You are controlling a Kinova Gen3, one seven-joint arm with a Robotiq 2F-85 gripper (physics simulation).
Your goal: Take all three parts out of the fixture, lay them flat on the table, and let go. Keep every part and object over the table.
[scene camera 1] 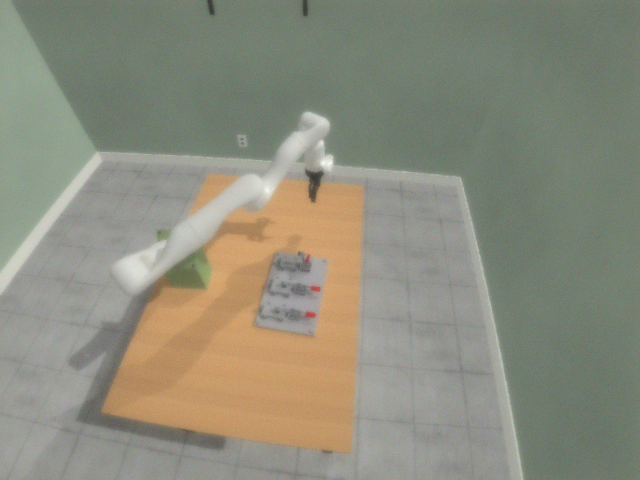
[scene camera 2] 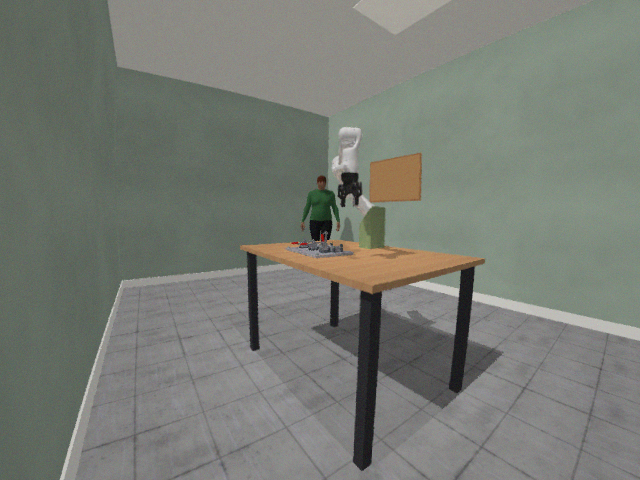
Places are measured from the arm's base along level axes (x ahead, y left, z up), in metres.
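Pixels of known places: gripper, fingertip midpoint: (scene camera 1: pixel 315 194) (scene camera 2: pixel 349 206); arm's base, origin of the base link: (scene camera 2: pixel 373 216).
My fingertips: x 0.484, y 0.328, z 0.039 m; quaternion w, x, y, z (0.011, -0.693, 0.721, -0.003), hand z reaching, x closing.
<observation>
For each thing: its middle in the pictures, then the offset to it from my fingertips. Level surfaces: height alone.
- grey fixture plate, body centre: (scene camera 1: pixel 293 290) (scene camera 2: pixel 317 251) dx -0.042, dy -0.318, dz -0.239 m
- wooden table, its level: dz -0.247 m
- middle clamp's red handle, body centre: (scene camera 1: pixel 315 288) dx +0.045, dy -0.320, dz -0.196 m
The grey fixture plate (scene camera 1: pixel 318 274) (scene camera 2: pixel 323 255) lies on the wooden table (scene camera 1: pixel 232 382) (scene camera 2: pixel 413 263). It bears three grey clamps in a row. The red handle (scene camera 1: pixel 308 257) (scene camera 2: pixel 323 237) of the far clamp in scene camera 1 stands up. The middle clamp's red handle (scene camera 1: pixel 315 288) and the near clamp's red handle (scene camera 1: pixel 310 314) lie low, pointing right. The three parts are too small and blurred to tell from the grey clamps. My gripper (scene camera 1: pixel 312 199) (scene camera 2: pixel 349 204) is open and empty, pointing down, high above the table and beyond the fixture's far end in scene camera 1.
The green pedestal (scene camera 1: pixel 192 273) (scene camera 2: pixel 372 228) carries the arm at the table's left side in scene camera 1. The white arm (scene camera 1: pixel 222 206) reaches from it over the table. A person in a green top (scene camera 2: pixel 320 205) stands behind the table in scene camera 2.
</observation>
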